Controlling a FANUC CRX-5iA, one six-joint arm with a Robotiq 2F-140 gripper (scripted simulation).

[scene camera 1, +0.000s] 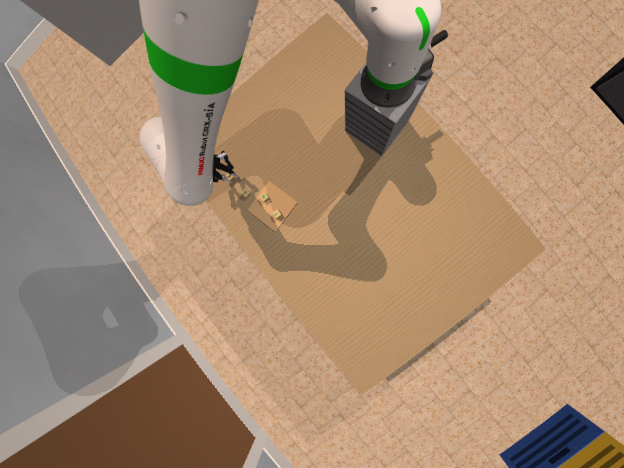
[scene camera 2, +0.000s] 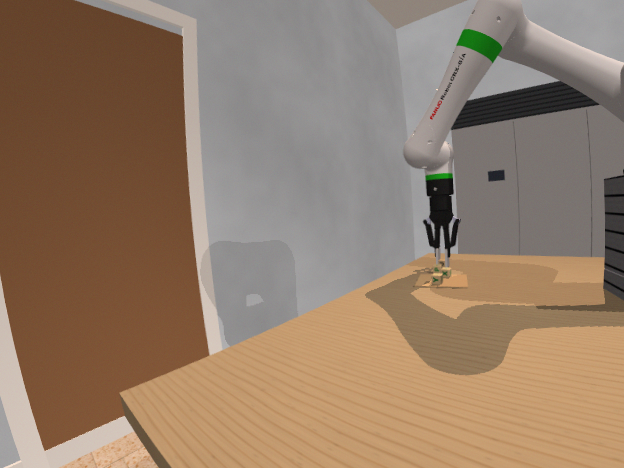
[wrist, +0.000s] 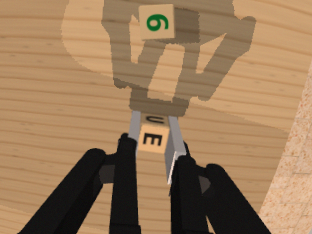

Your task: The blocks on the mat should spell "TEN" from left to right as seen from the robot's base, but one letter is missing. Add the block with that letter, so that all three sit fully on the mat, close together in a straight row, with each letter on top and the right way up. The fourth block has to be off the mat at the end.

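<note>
A mat is there in the pictures, and so is my gripper, which the wrist view shows too.
</note>
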